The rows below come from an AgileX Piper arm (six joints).
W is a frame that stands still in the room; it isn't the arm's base.
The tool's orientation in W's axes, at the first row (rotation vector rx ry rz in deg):
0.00, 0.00, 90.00
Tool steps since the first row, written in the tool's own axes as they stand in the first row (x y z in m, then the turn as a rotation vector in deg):
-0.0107, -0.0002, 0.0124, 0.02, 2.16, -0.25
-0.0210, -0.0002, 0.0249, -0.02, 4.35, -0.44
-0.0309, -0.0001, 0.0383, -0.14, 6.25, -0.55
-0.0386, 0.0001, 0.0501, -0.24, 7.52, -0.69
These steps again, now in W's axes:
0.0002, -0.0107, 0.0124, -2.16, 0.02, -0.25
0.0002, -0.0210, 0.0249, -4.35, -0.02, -0.44
0.0001, -0.0309, 0.0383, -6.25, -0.14, -0.55
-0.0001, -0.0386, 0.0501, -7.52, -0.24, -0.69

